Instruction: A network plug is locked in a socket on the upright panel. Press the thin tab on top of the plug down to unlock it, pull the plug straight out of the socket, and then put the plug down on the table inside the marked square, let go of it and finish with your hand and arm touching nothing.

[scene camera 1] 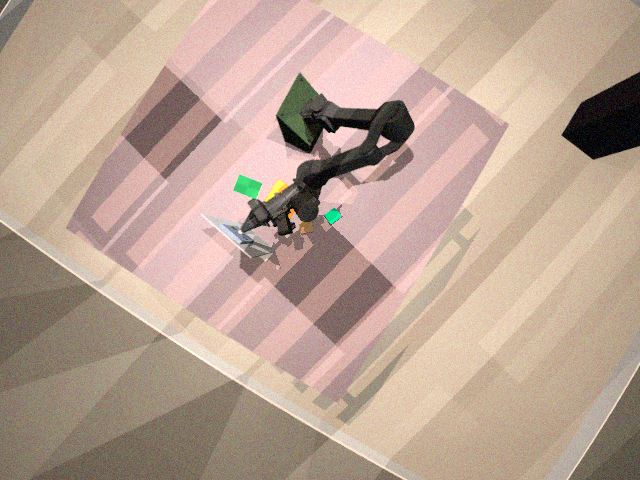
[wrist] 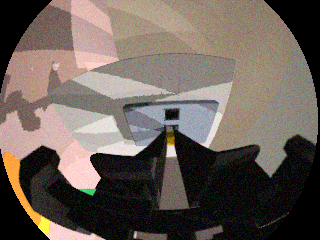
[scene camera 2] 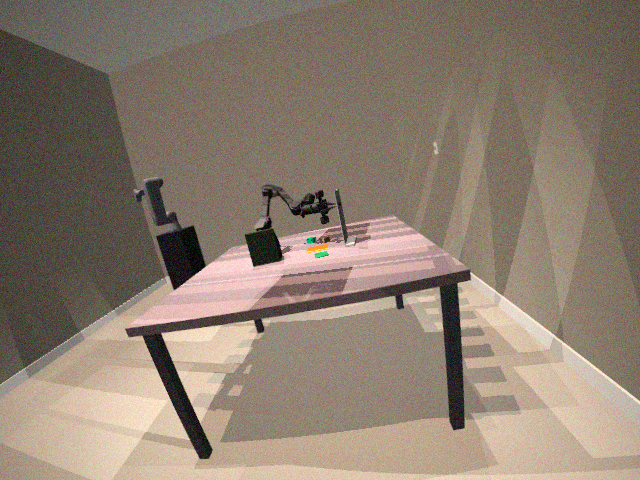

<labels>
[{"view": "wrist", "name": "my gripper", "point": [169, 133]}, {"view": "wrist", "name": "upright grey panel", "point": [120, 108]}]
</labels>
